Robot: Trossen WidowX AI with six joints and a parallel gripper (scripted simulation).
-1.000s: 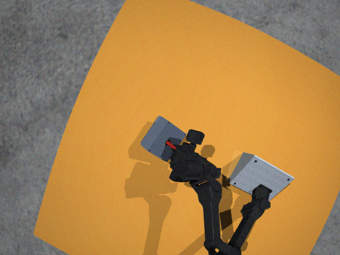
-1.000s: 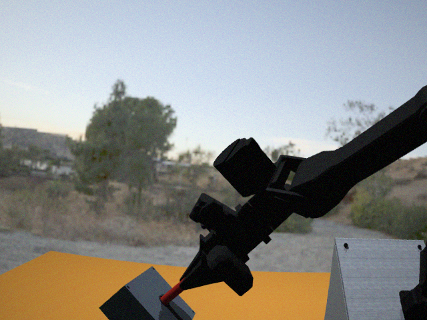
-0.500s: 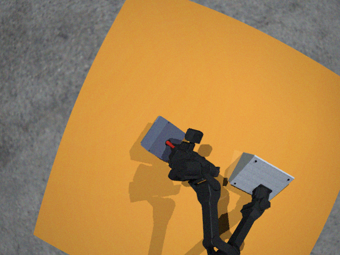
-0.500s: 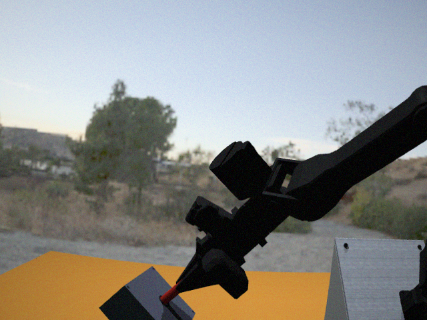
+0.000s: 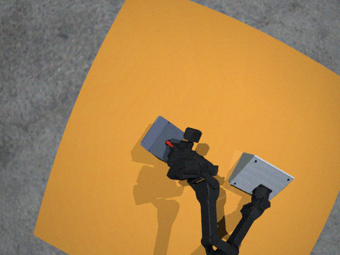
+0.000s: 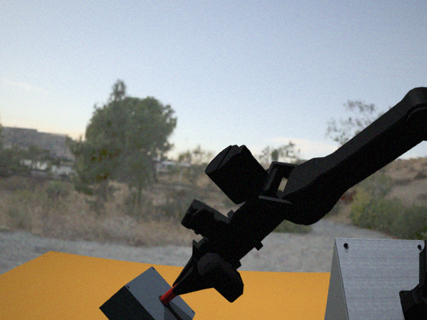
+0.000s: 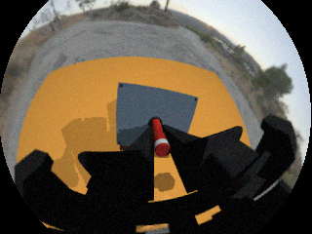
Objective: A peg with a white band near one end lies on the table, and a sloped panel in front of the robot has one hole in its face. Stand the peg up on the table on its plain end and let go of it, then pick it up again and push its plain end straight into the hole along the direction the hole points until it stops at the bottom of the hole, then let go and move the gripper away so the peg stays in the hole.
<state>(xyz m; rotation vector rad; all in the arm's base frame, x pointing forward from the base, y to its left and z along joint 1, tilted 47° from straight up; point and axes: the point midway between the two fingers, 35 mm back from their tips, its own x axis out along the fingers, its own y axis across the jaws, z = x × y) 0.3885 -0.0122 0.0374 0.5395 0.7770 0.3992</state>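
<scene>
Now: gripper tip 4 cm above the grey sloped panel and 3 cm short of it. The rest, counted from my gripper tip: red peg (1 cm behind, 1 cm above).
</scene>
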